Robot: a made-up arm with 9 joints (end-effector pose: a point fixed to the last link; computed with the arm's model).
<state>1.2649 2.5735 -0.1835 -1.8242 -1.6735 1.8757 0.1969 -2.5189 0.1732</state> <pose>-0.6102 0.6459 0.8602 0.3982 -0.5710 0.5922 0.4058</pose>
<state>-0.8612 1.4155 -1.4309 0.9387 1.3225 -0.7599 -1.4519 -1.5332 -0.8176</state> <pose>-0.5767 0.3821 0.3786 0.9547 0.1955 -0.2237 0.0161</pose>
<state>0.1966 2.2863 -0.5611 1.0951 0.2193 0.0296 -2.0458 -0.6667 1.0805</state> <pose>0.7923 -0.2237 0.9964 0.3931 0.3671 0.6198 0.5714</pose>
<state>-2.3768 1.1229 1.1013 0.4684 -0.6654 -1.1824 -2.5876 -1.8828 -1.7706</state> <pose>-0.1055 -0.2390 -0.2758 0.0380 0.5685 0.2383 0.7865</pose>
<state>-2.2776 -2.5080 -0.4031 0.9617 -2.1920 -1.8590 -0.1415 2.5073 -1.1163</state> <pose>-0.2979 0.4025 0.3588 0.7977 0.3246 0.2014 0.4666</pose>
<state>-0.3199 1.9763 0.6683 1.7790 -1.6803 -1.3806 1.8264 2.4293 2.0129</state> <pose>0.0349 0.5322 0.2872 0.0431 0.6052 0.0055 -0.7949</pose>
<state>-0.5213 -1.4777 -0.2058 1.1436 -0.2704 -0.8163 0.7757 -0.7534 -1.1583</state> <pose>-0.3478 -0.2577 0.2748 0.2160 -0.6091 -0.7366 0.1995</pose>
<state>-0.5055 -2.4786 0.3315 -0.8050 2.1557 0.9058 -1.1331 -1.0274 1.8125</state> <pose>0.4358 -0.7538 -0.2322 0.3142 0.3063 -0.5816 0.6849</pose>
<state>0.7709 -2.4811 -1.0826 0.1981 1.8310 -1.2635 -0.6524 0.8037 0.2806</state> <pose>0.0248 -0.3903 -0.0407 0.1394 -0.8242 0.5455 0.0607</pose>
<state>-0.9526 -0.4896 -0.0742 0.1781 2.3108 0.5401 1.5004 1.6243 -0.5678</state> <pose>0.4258 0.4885 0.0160 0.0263 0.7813 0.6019 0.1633</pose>
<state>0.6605 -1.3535 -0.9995 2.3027 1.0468 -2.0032 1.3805 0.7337 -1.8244</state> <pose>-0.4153 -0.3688 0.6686 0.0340 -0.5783 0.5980 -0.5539</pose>
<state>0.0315 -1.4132 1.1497 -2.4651 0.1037 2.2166 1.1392 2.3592 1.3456</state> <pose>-0.2297 -0.4154 -0.9580 0.5911 0.5621 -0.5762 -0.0514</pose>
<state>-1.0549 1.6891 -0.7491 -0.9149 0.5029 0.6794 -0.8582 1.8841 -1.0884</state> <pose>0.4039 0.5868 0.3535 0.2373 -0.8800 -0.4115 -0.0032</pose>
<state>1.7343 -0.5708 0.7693 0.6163 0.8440 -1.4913 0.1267 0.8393 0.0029</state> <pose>-0.3052 -0.2773 0.3814 0.2370 0.4732 -0.1700 0.8313</pose>
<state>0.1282 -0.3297 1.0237 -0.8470 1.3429 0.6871 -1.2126 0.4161 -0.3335</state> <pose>-0.4979 -0.4520 -0.2202 0.2312 -0.5642 -0.2382 -0.7560</pose>
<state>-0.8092 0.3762 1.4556 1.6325 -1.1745 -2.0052 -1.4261 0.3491 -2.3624</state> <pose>0.2235 0.6408 0.5537 0.3861 -0.7745 0.3603 0.3483</pose>
